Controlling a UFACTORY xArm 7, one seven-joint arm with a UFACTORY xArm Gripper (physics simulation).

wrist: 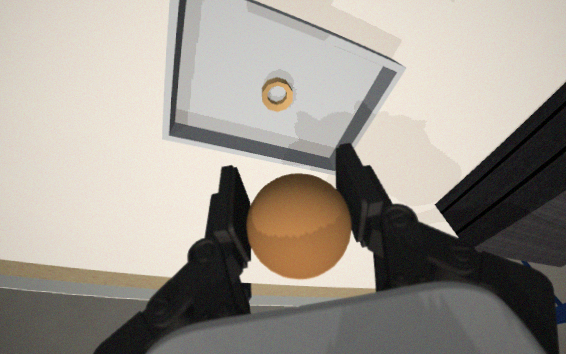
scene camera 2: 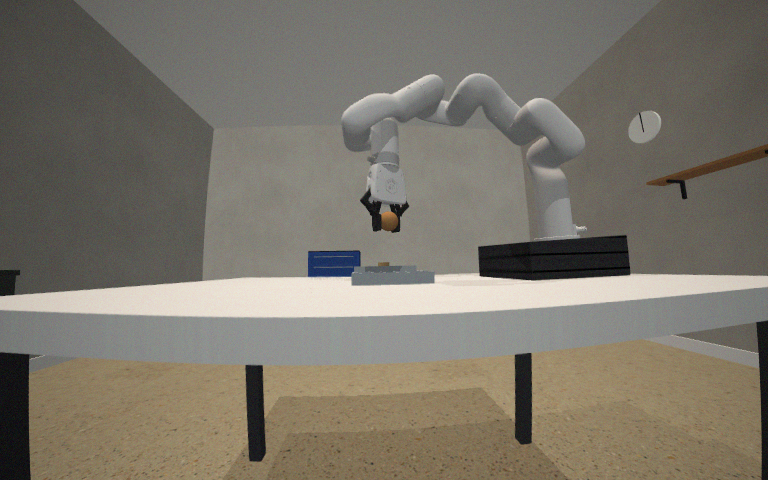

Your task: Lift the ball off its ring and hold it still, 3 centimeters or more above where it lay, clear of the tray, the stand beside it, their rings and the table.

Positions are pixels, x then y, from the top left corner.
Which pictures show the gripper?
The wrist view and scene camera 2: all of them.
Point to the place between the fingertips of the gripper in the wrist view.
At 289, 175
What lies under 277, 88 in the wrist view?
A grey tray.
